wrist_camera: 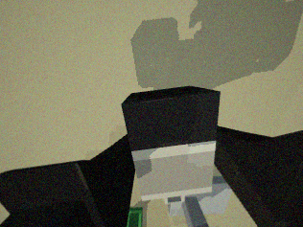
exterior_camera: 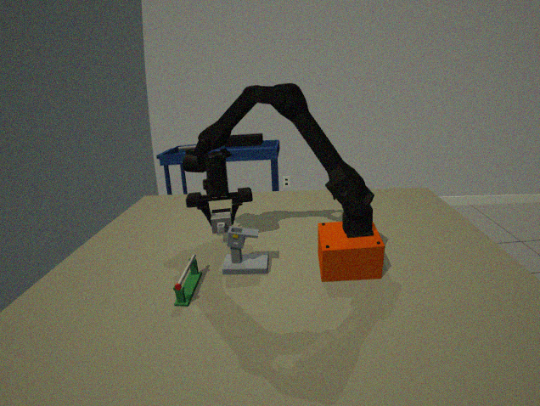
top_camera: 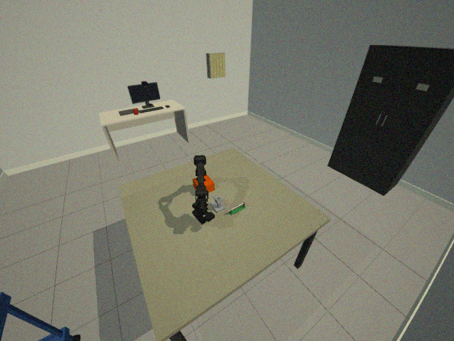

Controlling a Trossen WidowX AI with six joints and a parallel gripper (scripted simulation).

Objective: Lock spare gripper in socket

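Now: the spare gripper 20 mm above my gripper tip and 10 mm to the left of it. From my gripper tip the other things lie so: socket: 160 mm to the left, 80 mm behind; then green cradle: 270 mm to the left, 40 mm ahead, 20 mm below.
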